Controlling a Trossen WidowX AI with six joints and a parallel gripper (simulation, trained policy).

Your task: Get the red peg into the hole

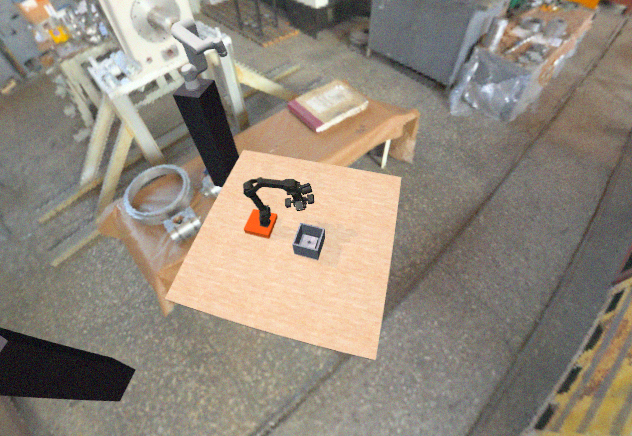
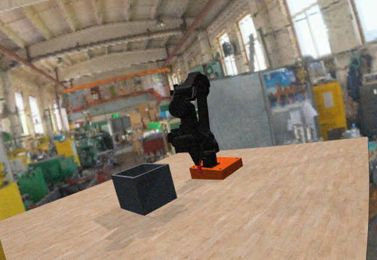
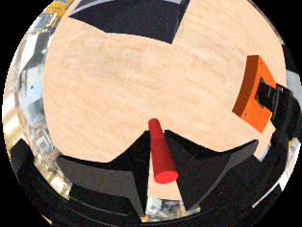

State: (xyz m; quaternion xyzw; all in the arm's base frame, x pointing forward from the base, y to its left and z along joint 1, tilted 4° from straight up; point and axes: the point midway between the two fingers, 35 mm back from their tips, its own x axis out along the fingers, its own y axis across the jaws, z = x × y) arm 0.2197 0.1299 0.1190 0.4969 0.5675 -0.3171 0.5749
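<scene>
Now: the grey plate 10 cm ahead of my gripper tip, 20 cm to the right of it and 8 cm below it. The rest, counted from my gripper tip: red peg: 1 cm above.
</scene>
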